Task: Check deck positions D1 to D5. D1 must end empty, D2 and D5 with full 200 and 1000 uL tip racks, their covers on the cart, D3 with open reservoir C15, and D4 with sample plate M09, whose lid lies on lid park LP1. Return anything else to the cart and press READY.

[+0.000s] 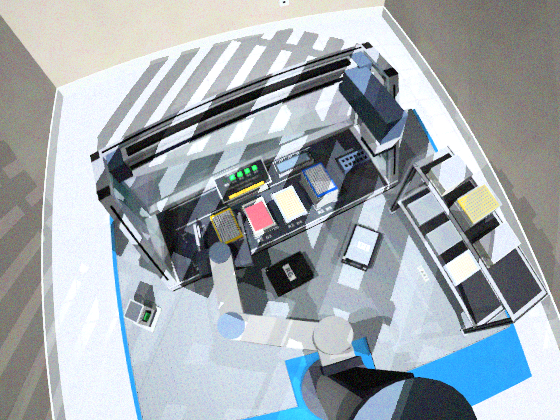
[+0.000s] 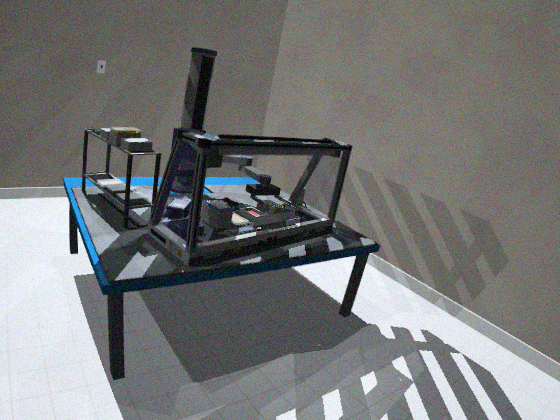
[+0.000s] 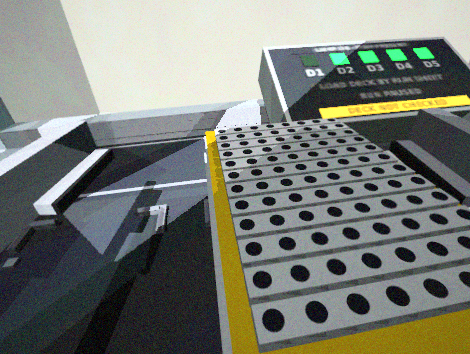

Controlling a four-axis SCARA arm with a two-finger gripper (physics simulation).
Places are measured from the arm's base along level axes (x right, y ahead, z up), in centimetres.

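Pixels of known places: gripper, fingertip midpoint: (image 1: 217, 219) (image 2: 278, 204) (image 3: 247, 133).
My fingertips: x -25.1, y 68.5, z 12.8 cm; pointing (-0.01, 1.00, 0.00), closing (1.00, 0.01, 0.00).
Ahead of a thing's pixels: the offset from my fingertips to its middle. "spot": to the spot under its first point.
My gripper (image 1: 220, 229) (image 3: 247, 133) is open, its fingers on either side of a yellow-edged rack @[dx +2.6, dy -3.1, dz -3.5 cm] (image 1: 226, 226) (image 3: 320, 220) at D2. The rack's top shows rows of dark round holes; the fingers stand apart from it. D1, left of it, holds no labware. An open reservoir with red content @[dx +14.9, dy -0.8, dz -5.2 cm] (image 1: 259, 216) (image 2: 254, 213) is at D3, a cream plate (image 1: 290, 204) (image 2: 240, 219) without a visible lid at D4, and a blue-edged rack @[dx +39.2, dy +3.8, dz -1.8 cm] (image 1: 318, 179) at D5. The panel @[spot: dx +12.4, dy +13.2, dz +0.1 cm] (image 1: 242, 179) (image 3: 370, 82) has D1 dark, D2 to D5 green, and reads DECK NOT CHECKED. The green button @[spot: dx -33.4, dy -27.9, dz -3.2 cm] (image 1: 147, 315) is at left.
The cart (image 1: 531, 272) at right holds a yellow rack @[dx +77.6, dy -29.9, dz +29.2 cm] (image 1: 477, 204), pale boxes and a cream plate @[dx +80.2, dy -42.7, dz -0.3 cm] (image 1: 462, 267). A black box @[dx +20.0, dy -23.8, dz -8.8 cm] (image 1: 289, 272) and a white-topped unit @[dx +47.9, dy -21.8, dz -6.2 cm] (image 1: 362, 246) lie before the deck. A bluish flat item @[spot: dx +33.6, dy +17.4, dz -4.5 cm] (image 1: 294, 162) is behind D4. The enclosure frame surrounds the deck.
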